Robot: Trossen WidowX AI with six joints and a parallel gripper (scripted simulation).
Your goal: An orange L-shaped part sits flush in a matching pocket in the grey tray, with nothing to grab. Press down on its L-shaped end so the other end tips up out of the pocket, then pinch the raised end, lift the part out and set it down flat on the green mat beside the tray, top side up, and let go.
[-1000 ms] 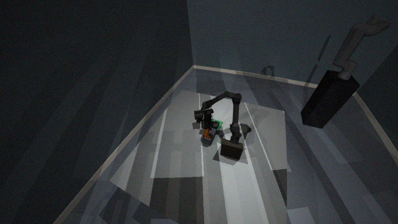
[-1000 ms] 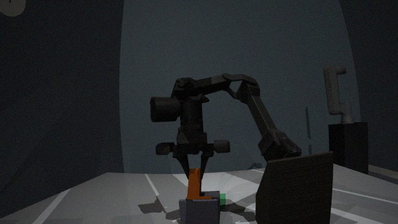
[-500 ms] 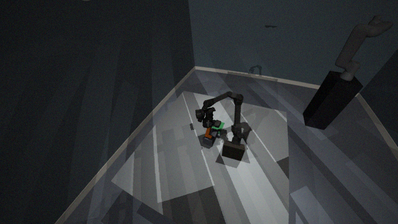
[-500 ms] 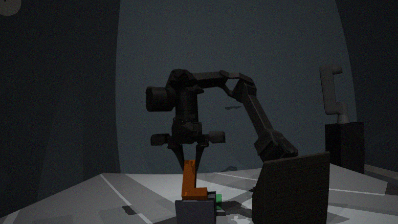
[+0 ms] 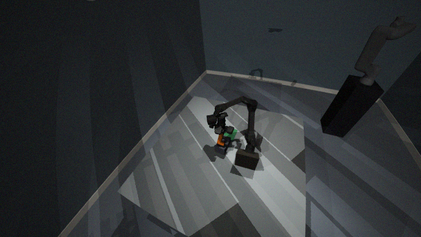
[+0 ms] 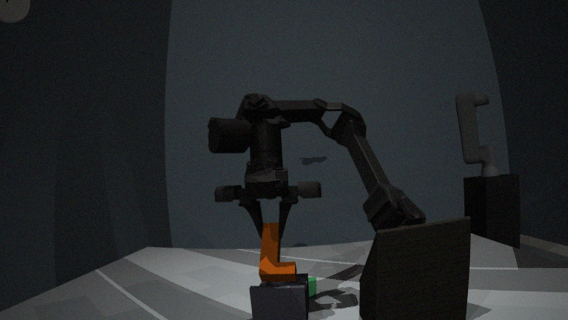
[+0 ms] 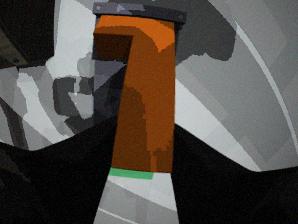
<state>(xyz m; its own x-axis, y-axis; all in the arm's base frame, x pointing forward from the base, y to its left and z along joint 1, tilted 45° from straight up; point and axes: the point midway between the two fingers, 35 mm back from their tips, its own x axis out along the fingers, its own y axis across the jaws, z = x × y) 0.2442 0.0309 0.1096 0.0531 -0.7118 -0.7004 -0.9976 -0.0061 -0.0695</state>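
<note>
Now: the green mat 170 mm below my gripper tip, 140 mm to the right of it and 20 mm behind it. The rest, counted from my gripper tip: orange L-shaped part 30 mm to the left, 30 mm below, 10 mm behind.
</note>
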